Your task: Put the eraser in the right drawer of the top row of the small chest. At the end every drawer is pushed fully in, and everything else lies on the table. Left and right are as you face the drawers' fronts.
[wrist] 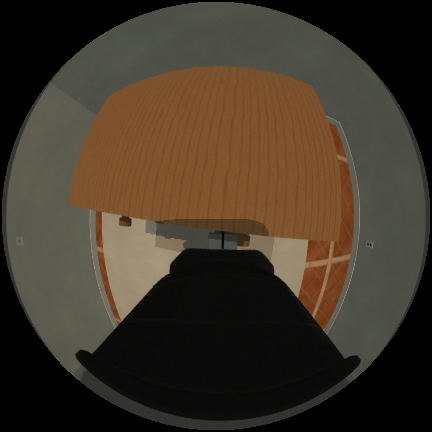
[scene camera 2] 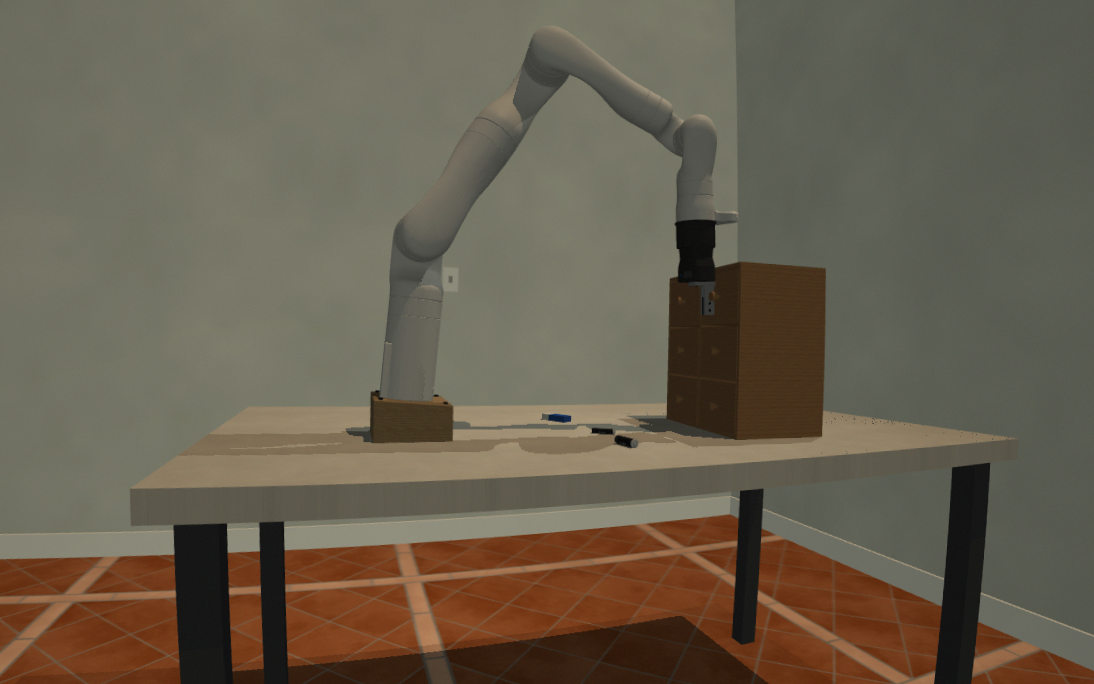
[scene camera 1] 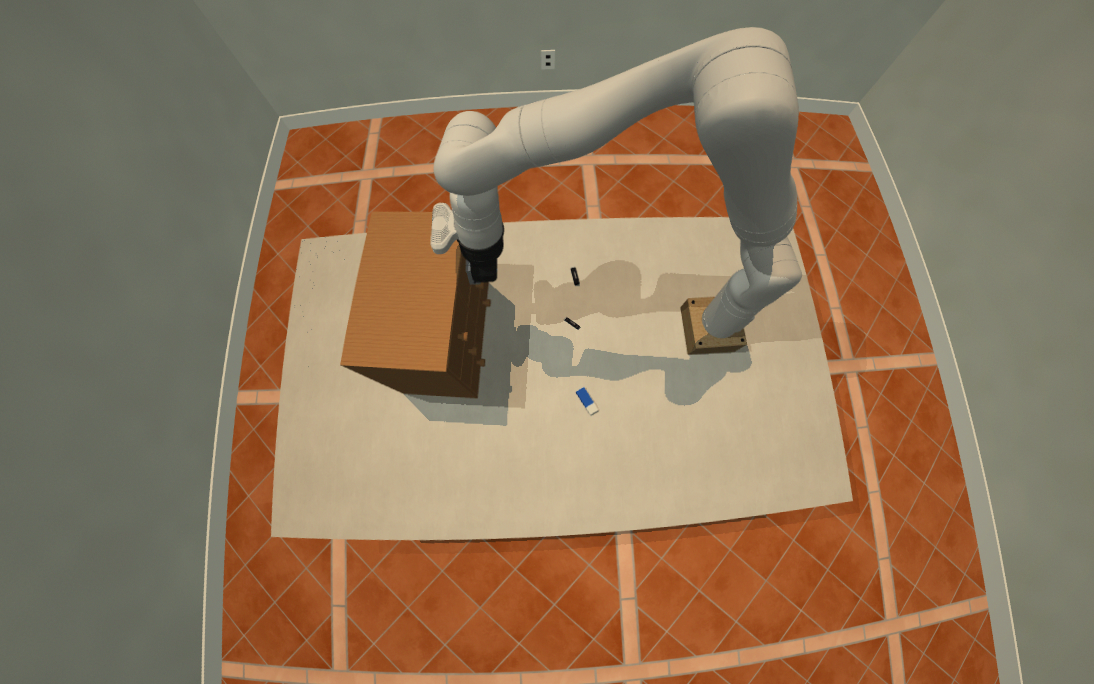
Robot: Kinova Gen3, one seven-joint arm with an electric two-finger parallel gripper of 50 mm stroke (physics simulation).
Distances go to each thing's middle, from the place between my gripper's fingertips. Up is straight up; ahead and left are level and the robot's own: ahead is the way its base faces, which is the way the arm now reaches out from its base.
Labels:
Now: the small brown chest (scene camera 1: pixel 399 329) 11 cm ahead of my hand, 7 cm below it and 5 cm to the left of it.

